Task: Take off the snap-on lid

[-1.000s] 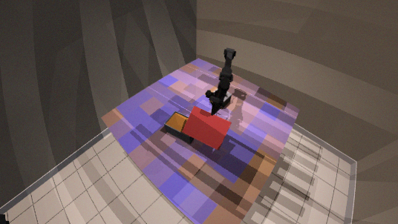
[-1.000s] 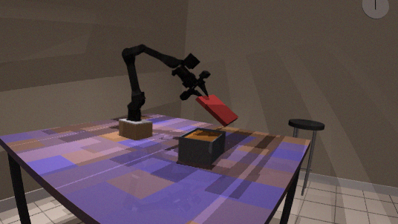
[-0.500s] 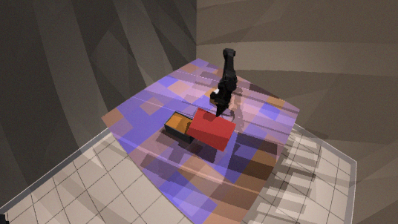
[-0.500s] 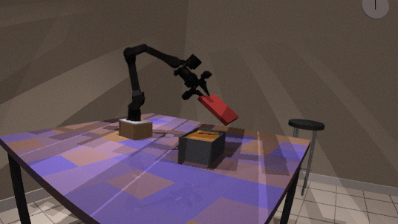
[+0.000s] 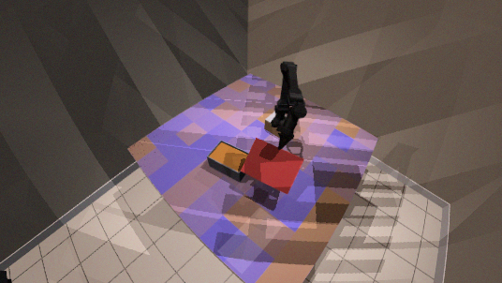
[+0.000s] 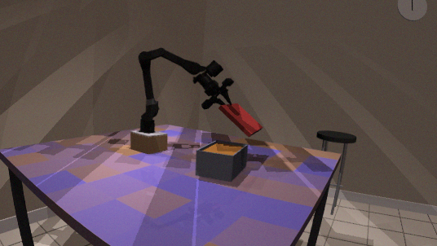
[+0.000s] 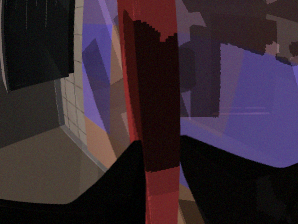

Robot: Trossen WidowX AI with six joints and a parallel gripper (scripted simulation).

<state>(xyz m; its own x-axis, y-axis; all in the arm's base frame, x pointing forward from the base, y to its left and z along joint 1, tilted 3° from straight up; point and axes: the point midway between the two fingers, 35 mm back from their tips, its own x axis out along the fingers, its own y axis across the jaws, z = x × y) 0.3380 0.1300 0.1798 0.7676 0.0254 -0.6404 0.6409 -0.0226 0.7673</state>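
My gripper tip is 70 mm short of the red lid and 50 mm above it. Round my gripper tip: dark grey storage box: 70 mm ahead, 250 mm to the right, 180 mm below.
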